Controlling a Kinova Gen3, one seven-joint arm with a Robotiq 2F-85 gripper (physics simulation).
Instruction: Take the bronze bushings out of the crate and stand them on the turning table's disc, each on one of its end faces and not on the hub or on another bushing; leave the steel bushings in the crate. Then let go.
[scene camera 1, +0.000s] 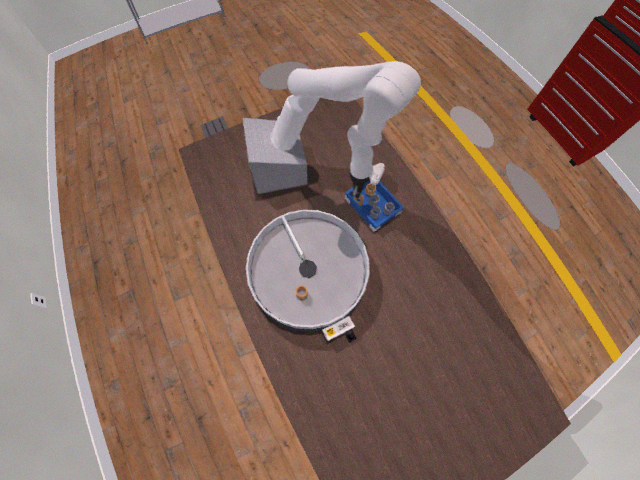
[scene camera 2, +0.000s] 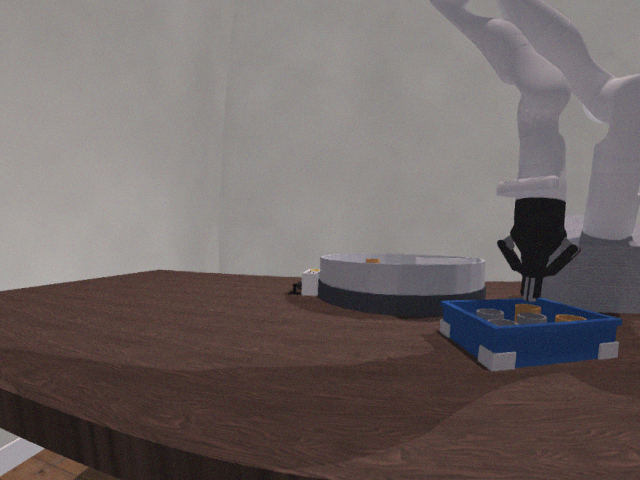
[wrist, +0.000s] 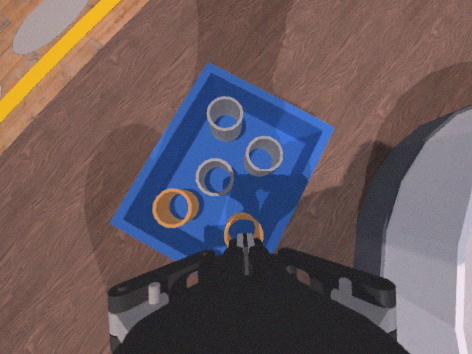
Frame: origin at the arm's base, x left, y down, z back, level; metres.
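Seen in the pictures: gripper, between the fingertips: (scene camera 1: 357, 196) (scene camera 2: 529, 300) (wrist: 245, 243); arm's base, origin of its link: (scene camera 1: 282, 141) (scene camera 2: 604, 232).
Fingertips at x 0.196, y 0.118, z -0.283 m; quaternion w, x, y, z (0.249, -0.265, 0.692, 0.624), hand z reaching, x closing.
Note:
Offsets run from my fingertips to a thing's top centre. "spot": to the spot under its first point.
My gripper (scene camera 1: 357, 195) (scene camera 2: 528, 298) (wrist: 245, 243) is shut and empty, pointing down just above the blue crate {dx +0.056, dy +0.001, dz -0.039 m} (scene camera 1: 386, 219) (scene camera 2: 558, 345) (wrist: 162, 147). Below its tips, a bronze bushing {dx +0.004, dy +0.008, dz -0.004 m} (scene camera 2: 527, 310) (wrist: 229, 233) stands in the crate, partly hidden by the fingers in the wrist view. A second bronze bushing {dx +0.075, dy +0.008, dz +0.022 m} (scene camera 2: 570, 318) (wrist: 162, 207) is in the crate's neighbouring corner. Three steel bushings {dx +0.100, dy +0.008, dz -0.086 m} (wrist: 225, 133) {dx +0.041, dy +0.008, dz -0.080 m} (wrist: 258, 168) {dx +0.064, dy +0.008, dz -0.029 m} (wrist: 201, 183) stand in the crate. Another bronze bushing {dx -0.353, dy -0.040, dz -0.265 m} (scene camera 1: 301, 298) stands on the turning table's disc {dx -0.298, dy -0.010, dz -0.191 m} (scene camera 1: 273, 263), apart from the dark hub {dx -0.298, dy -0.010, dz -0.191 m} (scene camera 1: 307, 268).
The turning table (scene camera 2: 398, 279) has a raised rim wall. A pale bar {spot: dx -0.303, dy -0.049, dz -0.079 m} (scene camera 1: 293, 237) runs from this wall to the hub. A white box {spot: dx -0.290, dy -0.007, dz -0.426 m} (scene camera 1: 338, 328) sits against its outside. The grey robot base (scene camera 1: 279, 176) stands behind the table and crate.

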